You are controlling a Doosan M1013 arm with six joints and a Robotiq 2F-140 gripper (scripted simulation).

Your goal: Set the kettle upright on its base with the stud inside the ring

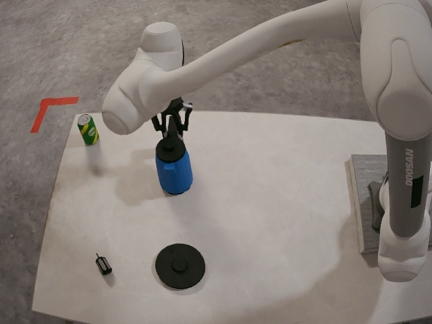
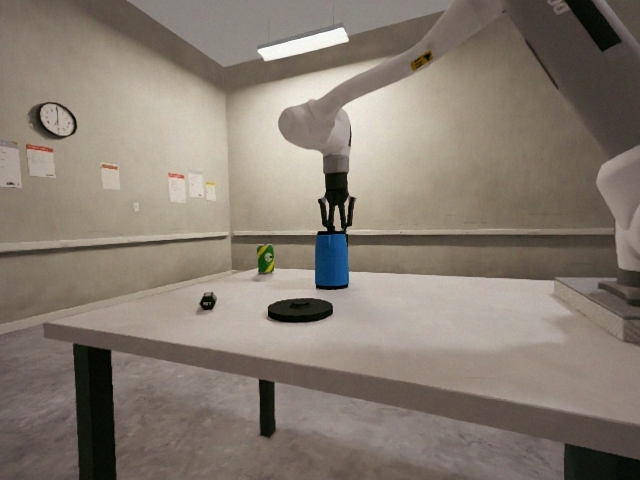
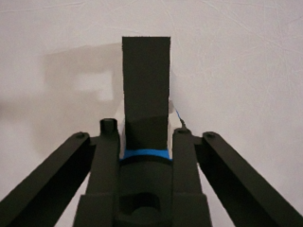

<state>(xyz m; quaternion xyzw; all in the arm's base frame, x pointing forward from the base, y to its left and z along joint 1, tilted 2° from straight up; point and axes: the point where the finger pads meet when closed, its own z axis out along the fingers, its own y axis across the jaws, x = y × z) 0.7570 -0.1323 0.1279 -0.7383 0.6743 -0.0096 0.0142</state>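
The blue kettle lies 6 cm below my hand and 3 cm to the left of it. Round my hand: green can 36 cm ahead, 9 cm below, 8 cm to the right; round black base 36 cm to the left, 14 cm below, 6 cm behind.
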